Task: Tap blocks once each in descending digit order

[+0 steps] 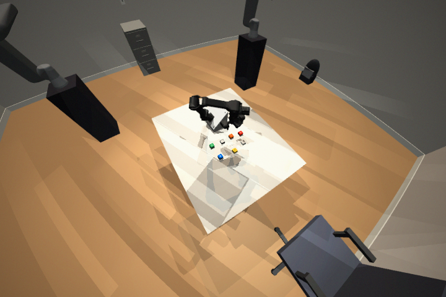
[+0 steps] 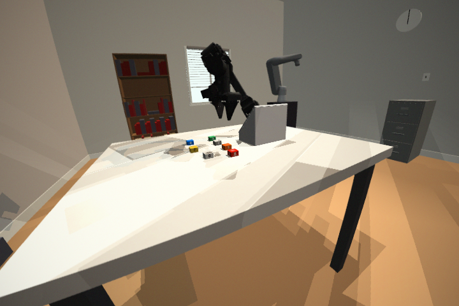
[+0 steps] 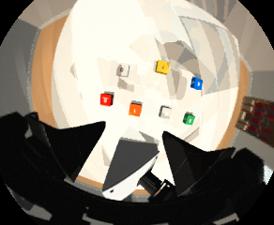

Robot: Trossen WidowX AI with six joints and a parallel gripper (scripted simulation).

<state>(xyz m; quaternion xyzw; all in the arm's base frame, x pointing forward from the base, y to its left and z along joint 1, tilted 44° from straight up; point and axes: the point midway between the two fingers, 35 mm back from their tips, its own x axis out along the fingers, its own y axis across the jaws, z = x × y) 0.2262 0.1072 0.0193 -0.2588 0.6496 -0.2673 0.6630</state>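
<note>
Right now my gripper tip is 110 mm short of the blue block, 180 mm to the left of it and 120 mm above it. The rest, counted from my gripper tip: orange block: 120 mm below; then red block: 20 mm ahead, 90 mm to the left, 120 mm below; then grey block: 90 mm to the right, 120 mm below.
</note>
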